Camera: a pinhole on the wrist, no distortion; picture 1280 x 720 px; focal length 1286.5 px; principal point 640.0 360.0 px. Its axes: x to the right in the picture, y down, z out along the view. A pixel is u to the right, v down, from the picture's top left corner.
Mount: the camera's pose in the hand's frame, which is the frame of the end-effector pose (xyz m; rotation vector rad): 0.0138 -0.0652 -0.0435 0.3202 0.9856 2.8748
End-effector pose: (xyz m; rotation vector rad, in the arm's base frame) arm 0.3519 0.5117 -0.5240 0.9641 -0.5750 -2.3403
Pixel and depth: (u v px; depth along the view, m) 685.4 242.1 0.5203
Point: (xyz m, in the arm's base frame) 0.1304 0.2821 -0.2042
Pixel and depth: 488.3 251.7 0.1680
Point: 0.2687 0.4477 -0.4873
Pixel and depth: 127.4 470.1 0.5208
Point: -0.0480 0.2303 -0.3623
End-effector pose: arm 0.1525 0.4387 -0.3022 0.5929 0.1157 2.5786
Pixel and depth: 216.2 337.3 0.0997
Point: 0.1144 0.4787 -0.2533
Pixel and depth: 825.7 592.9 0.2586
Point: 0.1817 0.3998 -0.1058
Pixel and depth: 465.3 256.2 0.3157
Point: 0.0683 0.3747 -0.0679
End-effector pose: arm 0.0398 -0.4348 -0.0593 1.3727 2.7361 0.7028
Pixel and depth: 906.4 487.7 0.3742
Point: 0.1882 -0.2362 -0.2529
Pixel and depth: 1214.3 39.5 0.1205
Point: 0.0838 -0.4079 -0.0825
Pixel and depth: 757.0 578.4 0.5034
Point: 0.2021 -0.1251 -0.3395
